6 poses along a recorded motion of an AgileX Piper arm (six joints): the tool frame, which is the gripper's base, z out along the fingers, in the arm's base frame.
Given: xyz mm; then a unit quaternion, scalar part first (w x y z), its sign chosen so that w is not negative.
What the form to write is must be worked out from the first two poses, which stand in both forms.
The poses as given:
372 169 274 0.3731 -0.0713 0.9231 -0.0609
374 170 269 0.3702 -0.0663 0.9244 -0.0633
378 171 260 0.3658 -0.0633 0.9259 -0.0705
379 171 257 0.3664 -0.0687 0.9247 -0.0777
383 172 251 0.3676 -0.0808 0.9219 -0.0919
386 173 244 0.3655 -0.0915 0.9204 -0.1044
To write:
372 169 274 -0.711 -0.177 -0.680 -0.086 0.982 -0.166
374 170 269 -0.717 -0.169 -0.676 -0.076 0.983 -0.166
378 171 260 -0.724 -0.169 -0.668 -0.066 0.982 -0.177
379 171 257 -0.722 -0.184 -0.667 -0.070 0.978 -0.194
383 172 251 -0.717 -0.217 -0.663 -0.081 0.970 -0.229
386 173 244 -0.716 -0.245 -0.654 -0.092 0.961 -0.259

